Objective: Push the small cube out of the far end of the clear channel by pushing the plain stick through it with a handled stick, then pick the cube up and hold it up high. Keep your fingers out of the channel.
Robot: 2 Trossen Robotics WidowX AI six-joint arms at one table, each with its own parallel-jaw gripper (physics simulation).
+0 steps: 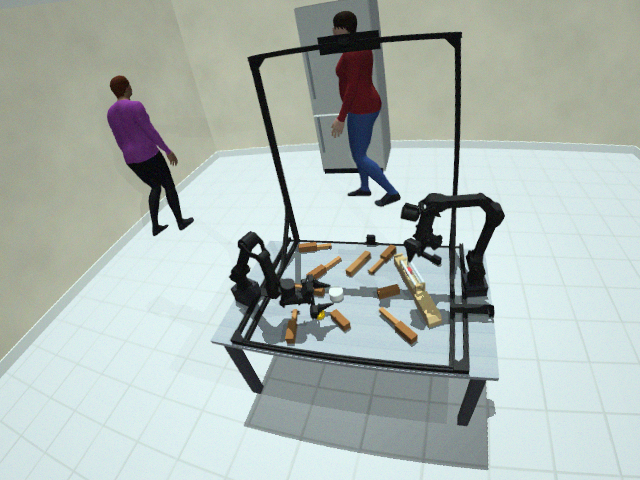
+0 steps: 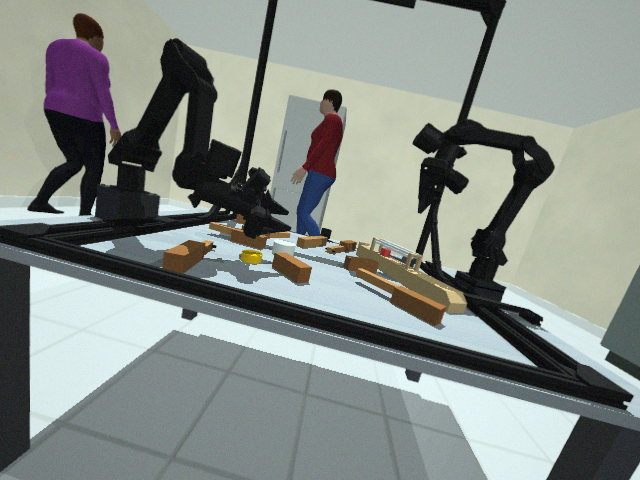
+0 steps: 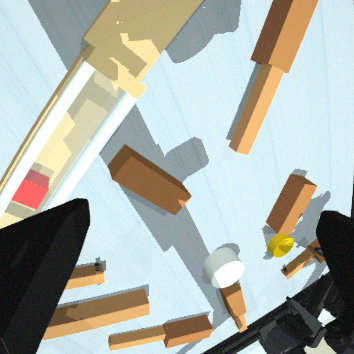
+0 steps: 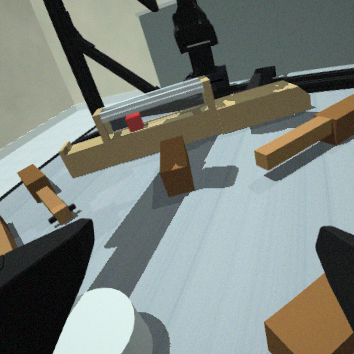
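The small red cube sits inside the clear channel, on the pale wooden base. A handled stick lies in front of the base. A long plain stick and a shorter plain block lie flat on the table. My left gripper is open and empty, above the table near the channel. My right gripper is open and empty, low by the white cylinder.
The white cylinder and a yellow round piece stand near my right gripper. Another brown block and several more handled sticks lie around. A black frame rises around the table.
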